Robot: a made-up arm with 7 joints.
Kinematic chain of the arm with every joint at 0, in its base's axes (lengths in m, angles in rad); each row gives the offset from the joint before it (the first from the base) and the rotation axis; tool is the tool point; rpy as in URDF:
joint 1: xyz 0 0 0.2 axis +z
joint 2: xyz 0 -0.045 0.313 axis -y
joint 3: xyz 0 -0.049 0.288 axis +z
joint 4: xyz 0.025 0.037 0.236 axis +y
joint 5: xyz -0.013 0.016 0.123 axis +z
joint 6: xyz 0 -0.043 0.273 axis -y
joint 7: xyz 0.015 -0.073 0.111 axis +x
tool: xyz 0 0 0 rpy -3.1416 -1.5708 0
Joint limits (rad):
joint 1: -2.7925..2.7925
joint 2: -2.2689..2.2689
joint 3: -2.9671..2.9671
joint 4: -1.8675..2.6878
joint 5: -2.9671..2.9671
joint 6: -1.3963..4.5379
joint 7: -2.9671..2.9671
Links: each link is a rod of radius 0.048 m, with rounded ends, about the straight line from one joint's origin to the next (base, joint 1, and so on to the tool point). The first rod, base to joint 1, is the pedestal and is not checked.
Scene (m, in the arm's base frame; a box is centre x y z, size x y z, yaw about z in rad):
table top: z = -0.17
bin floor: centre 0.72 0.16 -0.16 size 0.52 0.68 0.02 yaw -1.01
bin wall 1: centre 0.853 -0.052 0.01 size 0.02 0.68 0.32 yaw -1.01
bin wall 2: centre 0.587 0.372 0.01 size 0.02 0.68 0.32 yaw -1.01
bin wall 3: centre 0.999 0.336 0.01 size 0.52 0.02 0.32 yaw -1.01
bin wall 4: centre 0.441 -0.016 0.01 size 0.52 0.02 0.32 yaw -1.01
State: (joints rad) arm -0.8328 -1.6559 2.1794 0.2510 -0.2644 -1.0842 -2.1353
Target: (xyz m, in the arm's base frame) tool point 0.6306 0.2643 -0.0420
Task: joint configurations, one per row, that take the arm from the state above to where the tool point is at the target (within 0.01 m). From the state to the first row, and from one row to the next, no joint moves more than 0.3 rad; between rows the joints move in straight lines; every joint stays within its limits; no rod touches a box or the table.
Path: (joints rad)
1: -0.6013 -1.4894 2.2633 0.2979 -0.2245 -1.1622 -2.3432
2: -0.3697 -1.3229 2.3471 0.3447 -0.1846 -1.2402 -2.5512
3: -0.1382 -1.1563 2.4310 0.3916 -0.1448 -1.3183 -2.7592
4: 0.0934 -0.9898 2.5148 0.4385 -0.1049 -1.3963 -2.9671
5: 0.1921 -1.2378 2.5881 0.1673 -0.2446 -1.3963 -2.7591
6: 0.2908 -1.4859 2.6614 -0.1039 -0.3844 -1.3963 -2.5512
7: 0.3896 -1.7339 2.7347 -0.3750 -0.5241 -1.3963 -2.3432
8: 0.4883 -1.9820 2.8080 -0.6462 -0.6639 -1.3963 -2.1353

